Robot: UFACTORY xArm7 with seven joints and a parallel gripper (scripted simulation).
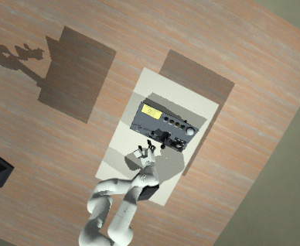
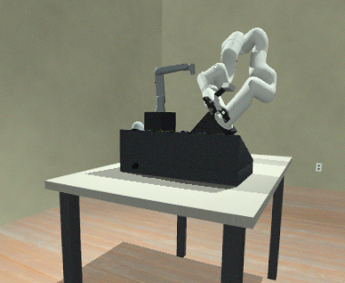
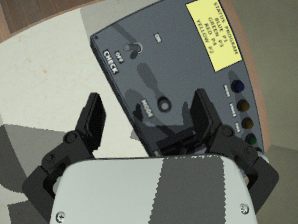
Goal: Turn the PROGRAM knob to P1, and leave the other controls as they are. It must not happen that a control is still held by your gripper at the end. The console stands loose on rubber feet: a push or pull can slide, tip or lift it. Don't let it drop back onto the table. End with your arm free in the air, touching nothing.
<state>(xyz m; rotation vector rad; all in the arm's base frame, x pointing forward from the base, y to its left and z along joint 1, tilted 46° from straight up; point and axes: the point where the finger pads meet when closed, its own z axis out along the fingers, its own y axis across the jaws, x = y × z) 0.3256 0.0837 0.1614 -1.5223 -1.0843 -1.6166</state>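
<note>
The small knob lies 120 mm below my hand, 80 mm ahead of it and 20 mm to the right of it. The rest, counted from my hand: dark grey console (150 mm below, 130 mm ahead, 70 mm to the right); then cycle lever (140 mm to the right, 120 mm below, 80 mm ahead).
</note>
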